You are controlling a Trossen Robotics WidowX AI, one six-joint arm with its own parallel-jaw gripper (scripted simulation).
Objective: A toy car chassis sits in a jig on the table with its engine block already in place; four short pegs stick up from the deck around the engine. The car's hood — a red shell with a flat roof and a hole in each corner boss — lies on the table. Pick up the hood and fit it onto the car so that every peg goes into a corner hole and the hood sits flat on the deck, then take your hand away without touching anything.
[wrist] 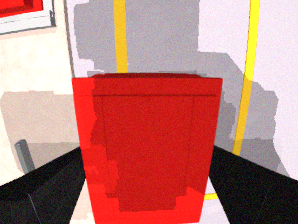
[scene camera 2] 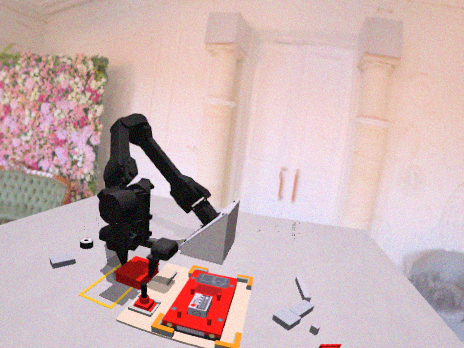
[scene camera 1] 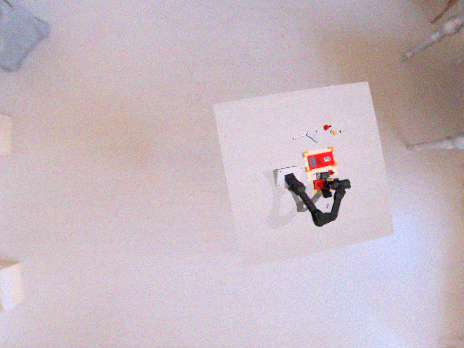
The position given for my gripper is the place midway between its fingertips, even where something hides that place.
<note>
In view: my gripper (scene camera 2: 137, 272) and a red hood (scene camera 2: 134, 272).
The red hood shows as well in the wrist view (wrist: 147, 138). My gripper shows as well in the wrist view (wrist: 147, 151).
</note>
